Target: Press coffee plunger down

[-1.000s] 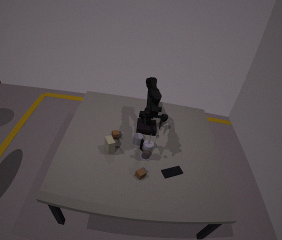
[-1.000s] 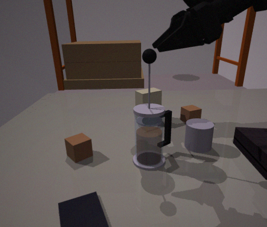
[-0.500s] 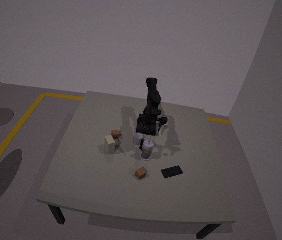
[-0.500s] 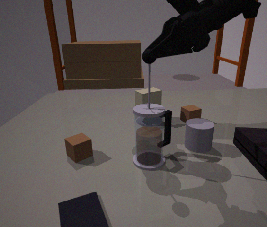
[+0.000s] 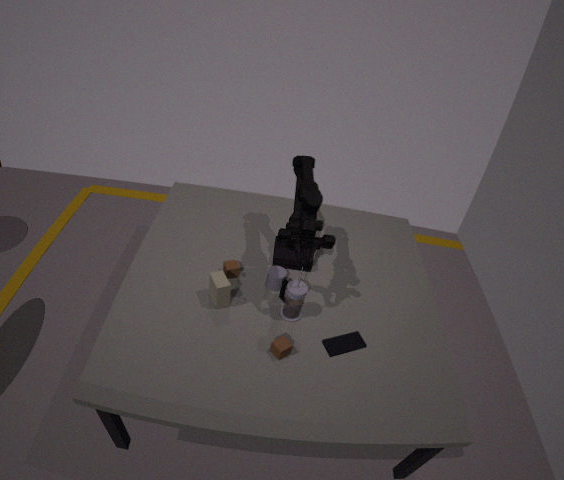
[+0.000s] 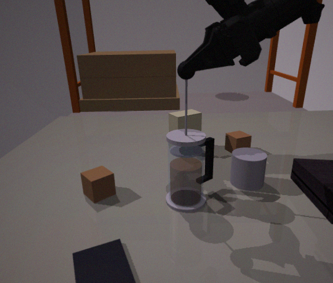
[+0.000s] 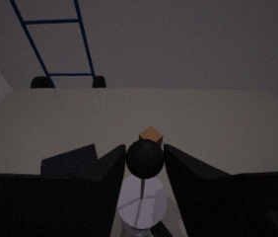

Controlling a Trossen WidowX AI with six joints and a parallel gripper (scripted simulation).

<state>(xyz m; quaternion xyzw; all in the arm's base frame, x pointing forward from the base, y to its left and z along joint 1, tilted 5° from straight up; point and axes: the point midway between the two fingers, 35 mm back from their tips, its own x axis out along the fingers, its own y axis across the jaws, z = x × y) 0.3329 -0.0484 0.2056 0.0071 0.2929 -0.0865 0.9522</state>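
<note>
Now: gripper tip 13 cm above the glass coffee press, 2 cm past it and 1 cm to the left of it. Round my gripper tip: grey cylinder (22 cm below, 16 cm behind, 4 cm to the right).
</note>
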